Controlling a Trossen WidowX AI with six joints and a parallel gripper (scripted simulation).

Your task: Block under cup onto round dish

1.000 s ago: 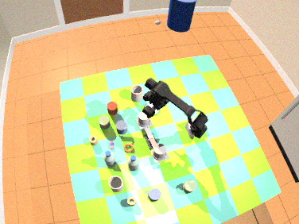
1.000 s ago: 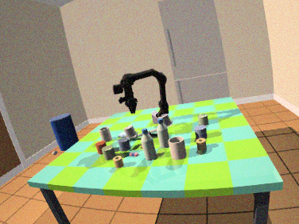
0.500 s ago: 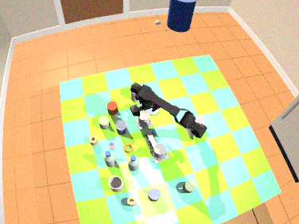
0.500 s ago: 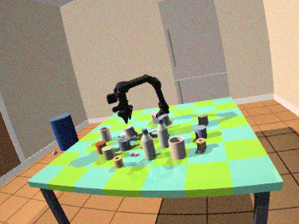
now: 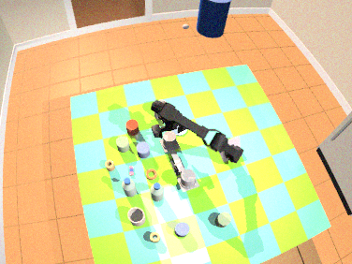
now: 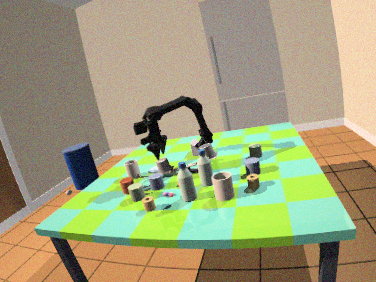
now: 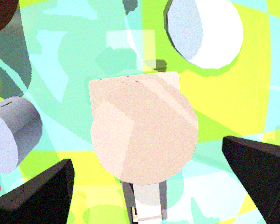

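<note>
The grey block lies 70 mm below my gripper tip. Round my gripper tip: balance (10 mm ahead, 140 mm to the left, 80 mm below); then balance beam (10 mm ahead, 140 mm to the left, 70 mm below); then white round dish (100 mm behind, 80 mm to the right, 110 mm below).
</note>
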